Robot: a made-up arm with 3 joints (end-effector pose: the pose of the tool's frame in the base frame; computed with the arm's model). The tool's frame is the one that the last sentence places.
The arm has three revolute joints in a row. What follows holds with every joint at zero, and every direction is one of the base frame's. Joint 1 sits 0.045 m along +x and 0.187 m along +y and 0.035 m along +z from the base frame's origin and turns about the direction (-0.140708, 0.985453, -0.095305), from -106 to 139.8 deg. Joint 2 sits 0.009 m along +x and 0.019 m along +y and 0.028 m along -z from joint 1 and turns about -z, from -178.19 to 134.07 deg. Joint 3 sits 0.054 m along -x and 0.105 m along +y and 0.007 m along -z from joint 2 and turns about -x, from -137.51 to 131.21 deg. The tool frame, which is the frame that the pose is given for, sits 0.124 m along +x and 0.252 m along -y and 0.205 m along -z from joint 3; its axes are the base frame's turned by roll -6.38, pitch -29.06 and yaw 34.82 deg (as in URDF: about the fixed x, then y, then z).
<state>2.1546 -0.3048 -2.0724</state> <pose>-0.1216 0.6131 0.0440 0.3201 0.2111 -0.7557 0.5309</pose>
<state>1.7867 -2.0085 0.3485</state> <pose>-0.1371 0.3034 -0.1319 0.7439 0.1280 0.5238 0.3949</pose>
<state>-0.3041 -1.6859 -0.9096</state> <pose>0.0429 0.2768 -0.3382 0.4433 0.0119 0.7857 0.4314</pose>
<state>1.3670 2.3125 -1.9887</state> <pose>-0.0724 -0.1683 -0.1807 -0.3732 -0.6311 -0.2819 0.6189</pose>
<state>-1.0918 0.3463 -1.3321</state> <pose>0.3683 0.4680 0.0380 0.5512 -0.7340 0.2110 0.3360</pose>
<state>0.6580 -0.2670 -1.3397</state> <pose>-0.1360 0.4382 -0.2605 0.6114 -0.0641 -0.0675 0.7858</pose>
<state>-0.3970 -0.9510 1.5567</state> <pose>0.0866 0.1931 0.2845 -0.6656 -0.3859 0.5206 0.3702</pose>
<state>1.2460 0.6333 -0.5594</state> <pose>-0.2561 0.1293 -0.1326 -0.0140 0.1828 -0.1857 0.9653</pose>
